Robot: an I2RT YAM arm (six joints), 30 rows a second.
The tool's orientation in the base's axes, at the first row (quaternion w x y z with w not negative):
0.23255, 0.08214, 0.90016, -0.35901
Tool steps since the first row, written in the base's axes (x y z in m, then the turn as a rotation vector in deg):
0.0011, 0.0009, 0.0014, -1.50, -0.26, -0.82
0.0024, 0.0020, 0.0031, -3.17, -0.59, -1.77
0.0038, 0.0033, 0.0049, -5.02, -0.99, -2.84
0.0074, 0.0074, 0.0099, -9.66, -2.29, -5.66
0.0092, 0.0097, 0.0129, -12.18, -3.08, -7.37
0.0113, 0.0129, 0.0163, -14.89, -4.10, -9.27
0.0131, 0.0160, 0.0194, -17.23, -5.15, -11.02
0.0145, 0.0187, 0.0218, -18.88, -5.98, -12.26
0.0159, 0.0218, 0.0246, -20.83, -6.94, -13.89
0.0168, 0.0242, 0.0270, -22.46, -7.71, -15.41
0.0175, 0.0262, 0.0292, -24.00, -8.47, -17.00
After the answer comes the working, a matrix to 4 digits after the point.
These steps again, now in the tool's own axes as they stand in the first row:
-0.0017, 0.0002, -0.0011, 1.71, -0.16, 0.16
-0.0036, 0.0003, -0.0025, 3.64, -0.35, 0.39
-0.0057, 0.0006, -0.0040, 5.78, -0.57, 0.67
-0.0114, 0.0017, -0.0087, 11.23, -1.27, 1.68
-0.0144, 0.0021, -0.0115, 14.28, -1.60, 2.40
-0.0180, 0.0030, -0.0151, 17.58, -2.04, 3.33
-0.0211, 0.0040, -0.0185, 20.50, -2.48, 4.32
-0.0235, 0.0049, -0.0214, 22.55, -2.85, 5.08
-0.0261, 0.0059, -0.0248, 25.06, -3.17, 6.07
-0.0281, 0.0065, -0.0276, 27.24, -3.32, 6.97
-0.0298, 0.0068, -0.0302, 29.36, -3.39, 7.94

The tool's axes in the first row as the columns of a matrix, in the base's axes (rounded; the answer above uses it unrounded):
-0.8783, 0.3149, 0.3597
-0.0191, 0.7287, -0.6845
-0.4776, -0.6081, -0.6341

